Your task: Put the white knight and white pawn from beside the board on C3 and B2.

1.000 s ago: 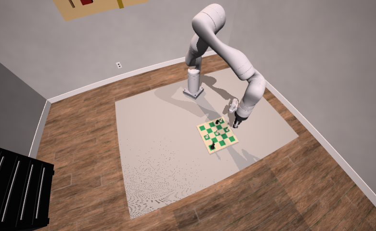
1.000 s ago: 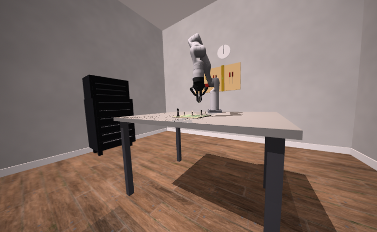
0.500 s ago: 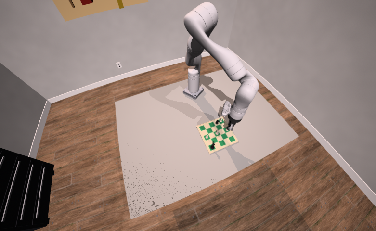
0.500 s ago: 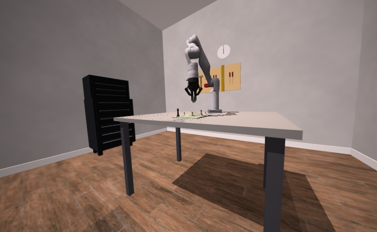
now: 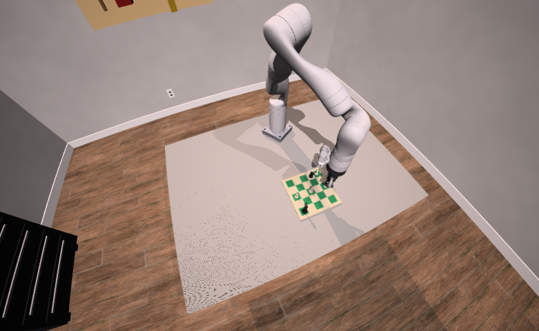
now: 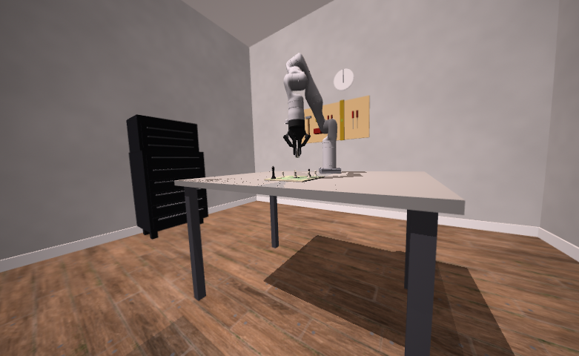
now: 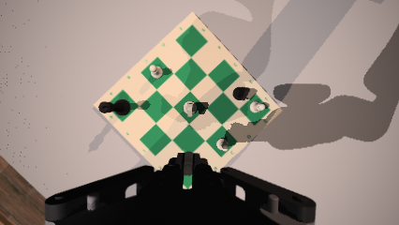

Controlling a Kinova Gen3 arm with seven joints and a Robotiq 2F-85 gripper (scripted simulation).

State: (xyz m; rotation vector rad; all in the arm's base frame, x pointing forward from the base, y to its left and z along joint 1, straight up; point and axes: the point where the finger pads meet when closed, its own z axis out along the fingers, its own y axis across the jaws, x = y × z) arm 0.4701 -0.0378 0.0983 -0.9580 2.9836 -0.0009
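Right now the tall cream piece is 40 mm behind my hand, 30 mm to the right of it and 110 mm below it. The rest, counted from my hand: cream chessboard 40 mm behind, 30 mm to the right, 130 mm below.
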